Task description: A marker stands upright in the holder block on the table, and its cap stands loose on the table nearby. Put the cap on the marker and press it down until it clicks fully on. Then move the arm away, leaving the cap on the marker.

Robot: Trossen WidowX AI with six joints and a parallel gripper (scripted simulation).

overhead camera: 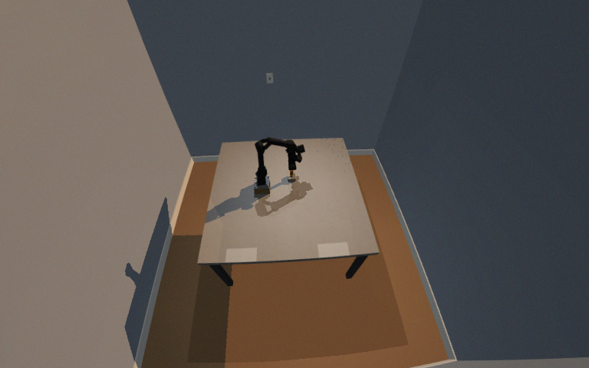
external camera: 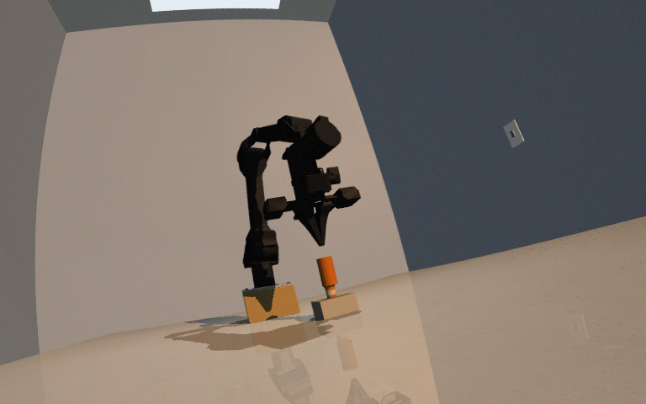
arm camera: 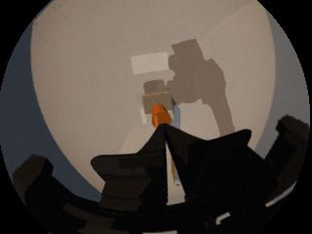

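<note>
Now: the orange cap 50 mm below my gripper tip. Round my gripper tip: tan holder block (120 mm below).
</note>
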